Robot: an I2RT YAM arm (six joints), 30 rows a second.
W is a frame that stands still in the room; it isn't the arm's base.
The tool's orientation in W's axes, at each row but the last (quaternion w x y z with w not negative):
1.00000, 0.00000, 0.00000, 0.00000
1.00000, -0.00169, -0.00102, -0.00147
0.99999, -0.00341, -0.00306, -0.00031
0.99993, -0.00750, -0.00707, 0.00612
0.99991, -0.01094, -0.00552, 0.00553
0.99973, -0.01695, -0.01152, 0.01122
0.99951, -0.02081, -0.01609, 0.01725
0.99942, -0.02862, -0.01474, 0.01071
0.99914, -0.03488, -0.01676, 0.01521
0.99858, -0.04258, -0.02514, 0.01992
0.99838, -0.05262, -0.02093, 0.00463
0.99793, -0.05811, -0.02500, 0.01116
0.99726, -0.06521, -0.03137, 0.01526
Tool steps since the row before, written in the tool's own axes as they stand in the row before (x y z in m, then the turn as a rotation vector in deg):
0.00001, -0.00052, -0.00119, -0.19, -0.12, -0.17
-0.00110, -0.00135, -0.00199, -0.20, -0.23, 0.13
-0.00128, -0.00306, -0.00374, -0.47, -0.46, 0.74
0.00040, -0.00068, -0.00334, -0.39, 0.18, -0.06
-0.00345, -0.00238, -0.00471, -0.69, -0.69, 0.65
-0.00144, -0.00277, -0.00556, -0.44, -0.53, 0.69
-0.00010, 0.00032, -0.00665, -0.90, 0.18, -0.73
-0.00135, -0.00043, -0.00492, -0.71, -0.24, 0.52
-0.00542, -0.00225, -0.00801, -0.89, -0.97, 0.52
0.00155, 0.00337, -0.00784, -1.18, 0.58, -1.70
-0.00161, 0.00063, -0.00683, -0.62, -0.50, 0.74
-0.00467, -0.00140, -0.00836, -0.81, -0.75, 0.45
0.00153, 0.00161, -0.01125, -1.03, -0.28, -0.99
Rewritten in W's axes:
0.00001, -0.00052, -0.00119, -0.19, -0.12, -0.17
-0.00110, -0.00135, -0.00199, -0.20, -0.23, 0.13
-0.00126, -0.00308, -0.00373, -0.47, -0.45, 0.74
0.00046, -0.00072, -0.00332, -0.39, 0.17, -0.07
-0.00337, -0.00252, -0.00469, -0.69, -0.68, 0.66
-0.00125, -0.00299, -0.00549, -0.44, -0.52, 0.70
0.00011, 0.00004, -0.00666, -0.88, 0.12, -0.76
-0.00119, -0.00074, -0.00492, -0.72, -0.23, 0.51
-0.00507, -0.00297, -0.00800, -0.88, -0.96, 0.56
0.00183, 0.00276, -0.00802, -1.11, 0.39, -1.80
-0.00132, -0.00011, -0.00692, -0.65, -0.43, 0.76
-0.00421, -0.00247, -0.00836, -0.82, -0.71, 0.49
0.00221, 0.00020, -0.01125, -0.96, -0.44, -1.01

